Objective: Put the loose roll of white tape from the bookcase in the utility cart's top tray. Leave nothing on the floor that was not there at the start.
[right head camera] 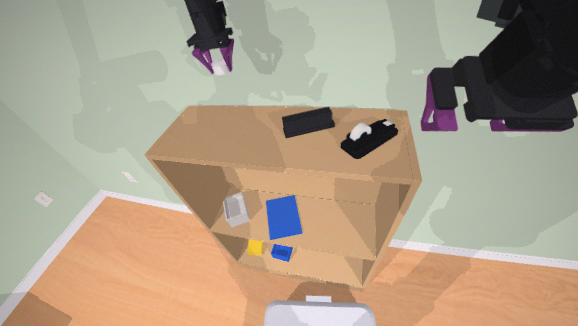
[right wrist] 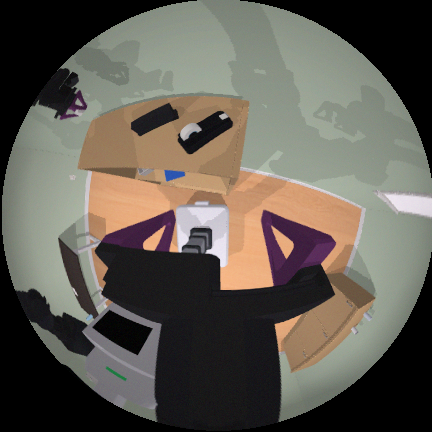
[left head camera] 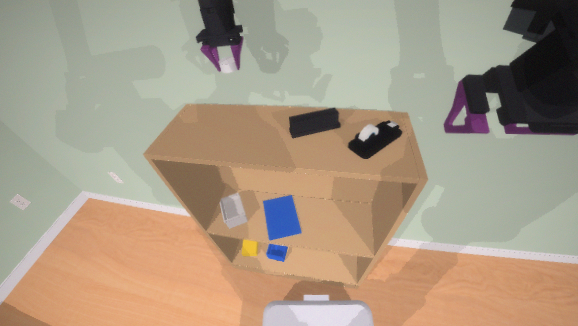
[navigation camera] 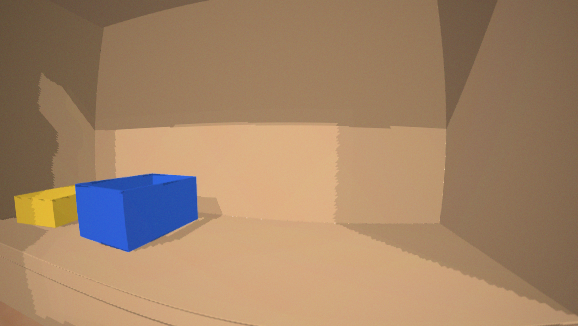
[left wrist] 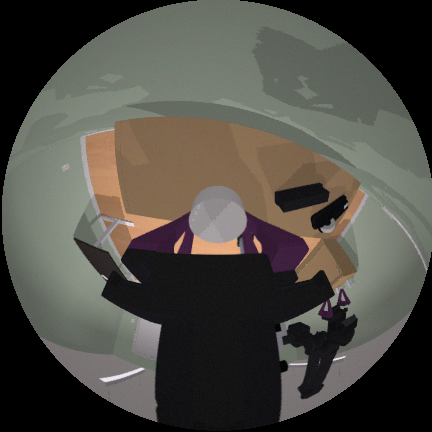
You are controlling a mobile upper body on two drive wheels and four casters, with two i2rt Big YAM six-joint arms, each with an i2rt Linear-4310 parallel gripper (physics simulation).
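Places are measured from the left arm's base along level axes (x ahead, y left, z up), in metres.
Pixels of known places: left gripper, fingertip midpoint: (right head camera: 222, 72) (right wrist: 82, 111) (left head camera: 229, 70) (left wrist: 217, 215); right gripper, fingertip midpoint: (right head camera: 457, 126) (right wrist: 217, 214) (left head camera: 475, 129) (left wrist: 334, 292); right arm's base, origin of the base link: (left wrist: 301, 336).
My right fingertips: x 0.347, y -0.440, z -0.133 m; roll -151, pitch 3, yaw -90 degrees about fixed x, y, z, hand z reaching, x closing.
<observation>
Ahead of a thing's pixels: the offset from my right fingertips to its top centre.
The loose roll of white tape @(0.011 m down, 0.336 m ahead, 0.443 m left) (left head camera: 228, 64) (right head camera: 219, 67) (left wrist: 218, 215) is between the purple fingers of my left gripper (left head camera: 228, 69) (right head camera: 221, 71) (left wrist: 217, 215) (right wrist: 75, 108), which is shut on it. They are raised clear of the wooden bookcase (left head camera: 215, 130) (right head camera: 220, 135) (left wrist: 175, 165) (right wrist: 110, 150), near its back left in the head views. My right gripper (left head camera: 496, 131) (right head camera: 474, 129) (left wrist: 334, 292) (right wrist: 217, 214) is open and empty, to the right of the bookcase in the head views. I cannot make out the utility cart for certain in these views.
A black tape dispenser @(0.147 m down, 0.222 m ahead, 0.051 m left) (left head camera: 382, 143) (right head camera: 377, 142) (right wrist: 210, 134) with a white roll and a black block @(0.163 m down, 0.283 m ahead, 0.217 m left) (left head camera: 315, 122) (right head camera: 308, 122) (right wrist: 155, 119) sit on the bookcase top. Bins stand on its shelves. A wooden cabinet (right wrist: 325, 320) and a dark-panelled piece (right wrist: 80, 275) stand at the sides.
</observation>
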